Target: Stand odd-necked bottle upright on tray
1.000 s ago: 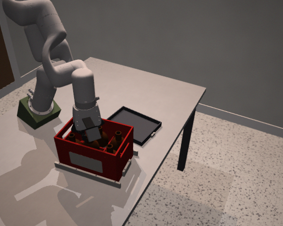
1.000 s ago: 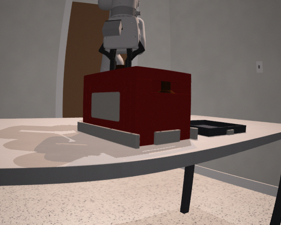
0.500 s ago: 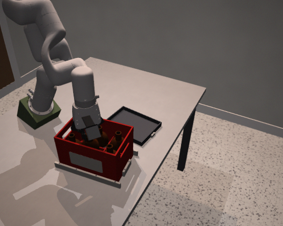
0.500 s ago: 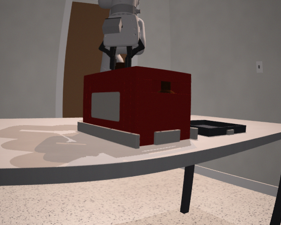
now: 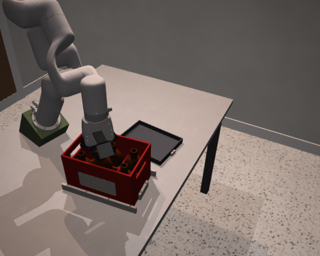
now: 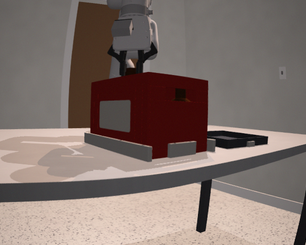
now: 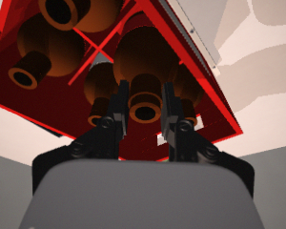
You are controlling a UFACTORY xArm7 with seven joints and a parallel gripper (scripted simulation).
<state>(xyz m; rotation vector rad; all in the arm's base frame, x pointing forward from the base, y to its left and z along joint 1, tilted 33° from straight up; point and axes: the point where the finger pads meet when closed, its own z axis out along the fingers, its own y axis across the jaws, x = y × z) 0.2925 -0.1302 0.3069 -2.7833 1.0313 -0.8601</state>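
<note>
Right now my hand is 110 mm above the red crate and 40 mm to the right of it. Also, from my hand: black tray: 330 mm to the left, 190 mm below, 40 mm ahead.
</note>
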